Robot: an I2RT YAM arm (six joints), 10 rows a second.
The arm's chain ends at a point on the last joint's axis. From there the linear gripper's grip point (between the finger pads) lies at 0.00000 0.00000 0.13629 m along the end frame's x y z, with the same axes.
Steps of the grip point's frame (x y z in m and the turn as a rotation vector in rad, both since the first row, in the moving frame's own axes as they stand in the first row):
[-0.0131 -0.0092 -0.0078 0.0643 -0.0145 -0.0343]
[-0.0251 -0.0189 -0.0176 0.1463 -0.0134 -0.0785]
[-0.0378 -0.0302 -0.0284 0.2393 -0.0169 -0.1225]
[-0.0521 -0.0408 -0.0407 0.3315 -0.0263 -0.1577]
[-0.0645 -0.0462 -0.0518 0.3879 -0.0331 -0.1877]
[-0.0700 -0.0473 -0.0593 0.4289 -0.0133 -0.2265]
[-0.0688 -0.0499 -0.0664 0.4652 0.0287 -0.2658]
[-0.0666 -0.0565 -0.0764 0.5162 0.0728 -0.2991]
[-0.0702 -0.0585 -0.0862 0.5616 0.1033 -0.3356]
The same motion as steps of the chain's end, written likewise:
[-0.0110 -0.0005 -0.0075 0.0643 -0.0145 -0.0343]
[-0.0225 0.0009 -0.0161 0.1463 -0.0134 -0.0785]
[-0.0335 0.0019 -0.0245 0.2393 -0.0169 -0.1225]
[-0.0451 0.0031 -0.0332 0.3315 -0.0263 -0.1577]
[-0.0552 0.0046 -0.0416 0.3879 -0.0331 -0.1877]
[-0.0618 0.0087 -0.0470 0.4289 -0.0133 -0.2265]
[-0.0643 0.0110 -0.0519 0.4652 0.0287 -0.2658]
[-0.0657 0.0111 -0.0584 0.5162 0.0728 -0.2991]
[-0.0709 0.0148 -0.0648 0.5616 0.1033 -0.3356]

